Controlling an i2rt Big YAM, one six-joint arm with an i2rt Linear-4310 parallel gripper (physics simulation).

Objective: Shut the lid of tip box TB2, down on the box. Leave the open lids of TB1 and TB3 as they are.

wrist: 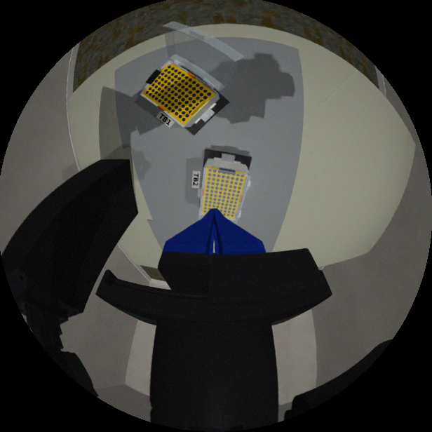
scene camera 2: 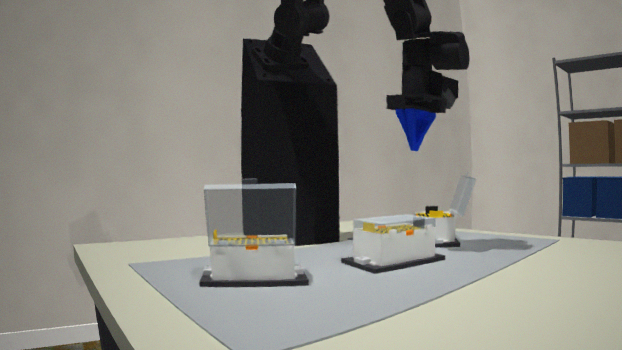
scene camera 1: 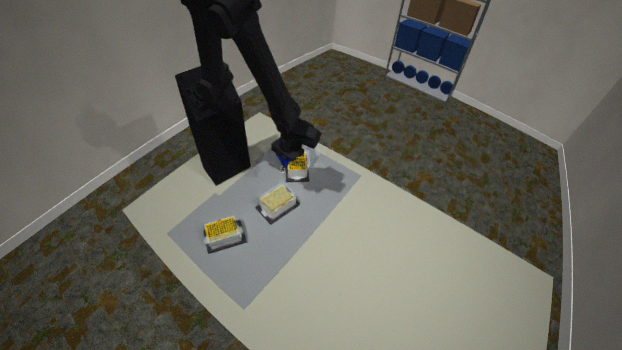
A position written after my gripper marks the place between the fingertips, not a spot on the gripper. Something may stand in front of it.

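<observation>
There is my gripper (scene camera 2: 414, 150), which I also find in the wrist view (wrist: 213, 213). I see a clear lid (wrist: 215, 62), a clear lid (scene camera 2: 381, 225) and a clear lid (scene camera 2: 249, 214). A grey mat (scene camera 1: 243, 271) is part of the scene too.
</observation>
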